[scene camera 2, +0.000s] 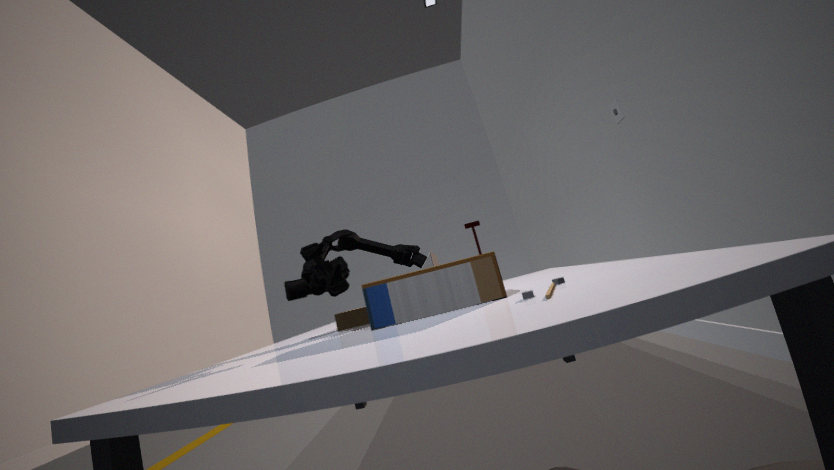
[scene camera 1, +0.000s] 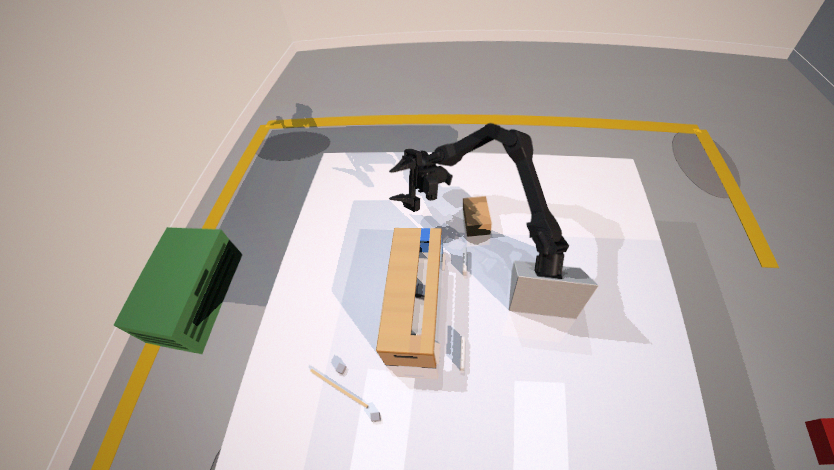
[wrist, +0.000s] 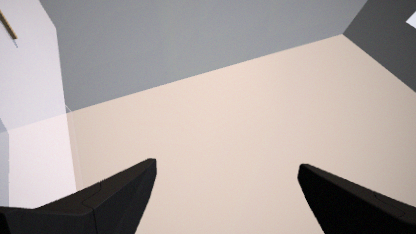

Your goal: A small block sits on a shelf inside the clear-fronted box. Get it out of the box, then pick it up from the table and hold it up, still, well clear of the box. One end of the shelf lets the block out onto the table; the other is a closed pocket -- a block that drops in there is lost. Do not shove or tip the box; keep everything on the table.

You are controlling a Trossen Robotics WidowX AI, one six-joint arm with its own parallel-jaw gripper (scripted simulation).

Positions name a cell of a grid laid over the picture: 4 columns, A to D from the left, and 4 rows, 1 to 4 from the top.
Labels:
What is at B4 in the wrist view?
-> My gripper.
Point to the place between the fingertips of my gripper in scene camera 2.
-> B3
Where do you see a long wooden box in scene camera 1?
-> B3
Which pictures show my gripper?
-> Scene camera 2, scene camera 1 and the wrist view: all of them.

